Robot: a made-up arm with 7 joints. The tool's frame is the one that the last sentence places.
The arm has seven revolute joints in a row. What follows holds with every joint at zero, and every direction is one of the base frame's. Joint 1 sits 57 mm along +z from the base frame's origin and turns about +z. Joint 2 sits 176 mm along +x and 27 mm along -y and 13 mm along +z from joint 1 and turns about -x. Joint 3 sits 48 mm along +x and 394 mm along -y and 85 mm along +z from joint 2 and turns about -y. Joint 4 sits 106 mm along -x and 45 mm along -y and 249 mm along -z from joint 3 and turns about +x. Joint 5 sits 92 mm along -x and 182 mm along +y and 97 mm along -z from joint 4 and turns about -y. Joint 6 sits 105 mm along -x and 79 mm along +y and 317 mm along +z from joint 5 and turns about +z. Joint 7 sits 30 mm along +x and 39 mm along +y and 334 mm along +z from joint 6 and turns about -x. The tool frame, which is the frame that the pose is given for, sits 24 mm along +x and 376 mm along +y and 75 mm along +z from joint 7; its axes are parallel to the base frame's.
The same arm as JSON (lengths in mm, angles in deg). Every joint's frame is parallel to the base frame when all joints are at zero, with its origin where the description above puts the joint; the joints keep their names.
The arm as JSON. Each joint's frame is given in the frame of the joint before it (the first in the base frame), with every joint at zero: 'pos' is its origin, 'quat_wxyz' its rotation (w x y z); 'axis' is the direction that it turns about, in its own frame. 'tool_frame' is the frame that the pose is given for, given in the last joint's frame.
{"length_unit": "mm", "angle_unit": "deg", "joints": [{"joint": "joint 1", "pos": [0.0, 0.0, 57.0], "quat_wxyz": [1.0, 0.0, 0.0, 0.0], "axis": "+z"}, {"joint": "joint 2", "pos": [176.0, -27.0, 13.0], "quat_wxyz": [1.0, 0.0, 0.0, 0.0], "axis": "-x"}, {"joint": "joint 3", "pos": [48.0, -394.0, 85.0], "quat_wxyz": [1.0, 0.0, 0.0, 0.0], "axis": "-y"}, {"joint": "joint 4", "pos": [-106.0, -45.0, -249.0], "quat_wxyz": [1.0, 0.0, 0.0, 0.0], "axis": "+x"}, {"joint": "joint 5", "pos": [-92.0, 182.0, -97.0], "quat_wxyz": [1.0, 0.0, 0.0, 0.0], "axis": "-y"}, {"joint": "joint 6", "pos": [-105.0, 79.0, 317.0], "quat_wxyz": [1.0, 0.0, 0.0, 0.0], "axis": "+z"}, {"joint": "joint 7", "pos": [30.0, 39.0, 334.0], "quat_wxyz": [1.0, 0.0, 0.0, 0.0], "axis": "-x"}], "tool_frame": {"pos": [24.0, 376.0, 75.0], "quat_wxyz": [1.0, 0.0, 0.0, 0.0]}}
